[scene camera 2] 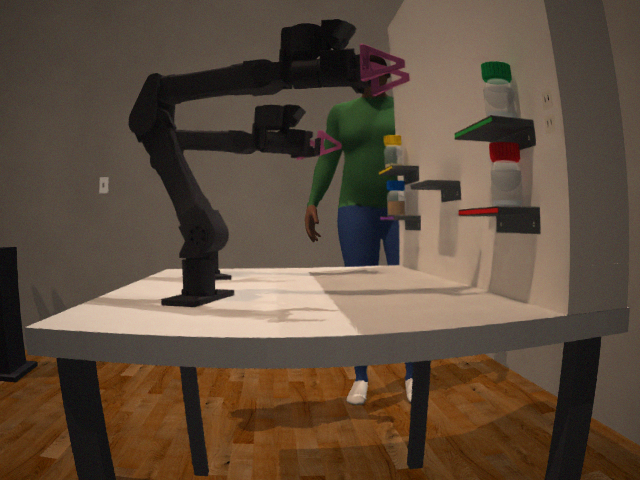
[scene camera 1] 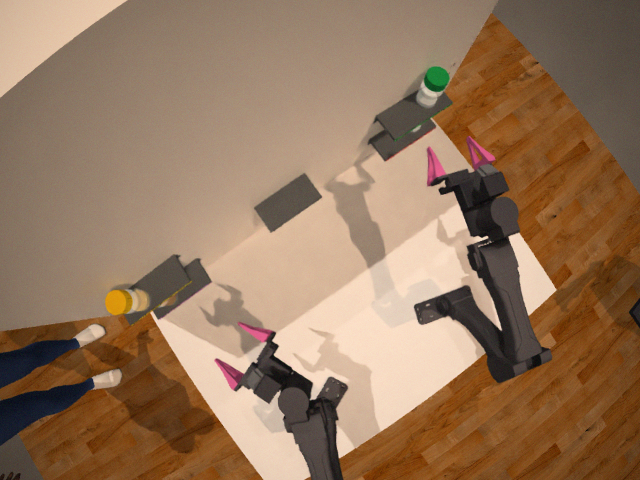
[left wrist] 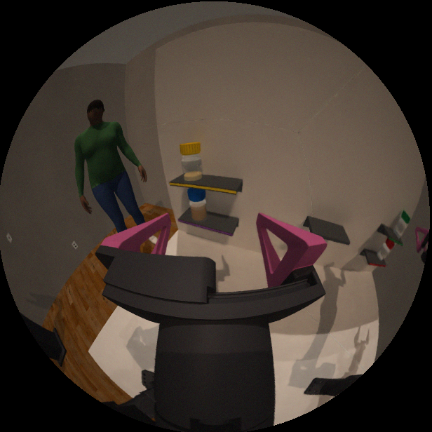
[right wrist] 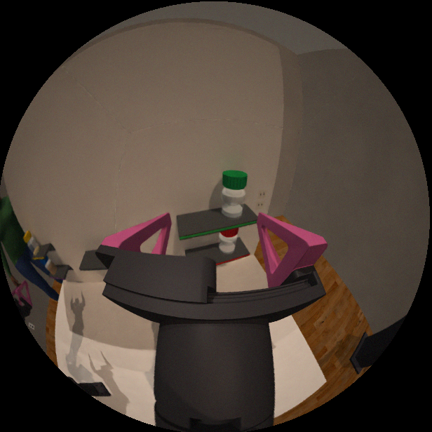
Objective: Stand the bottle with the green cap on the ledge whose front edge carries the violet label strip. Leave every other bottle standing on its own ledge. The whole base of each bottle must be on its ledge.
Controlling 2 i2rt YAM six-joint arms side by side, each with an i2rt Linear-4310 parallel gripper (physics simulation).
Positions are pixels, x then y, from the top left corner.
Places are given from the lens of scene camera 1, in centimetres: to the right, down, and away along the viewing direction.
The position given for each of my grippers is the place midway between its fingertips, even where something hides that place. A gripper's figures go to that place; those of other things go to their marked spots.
my left gripper (scene camera 1: 226, 341): -20, 22, 66
my right gripper (scene camera 1: 448, 142): 27, -21, 64
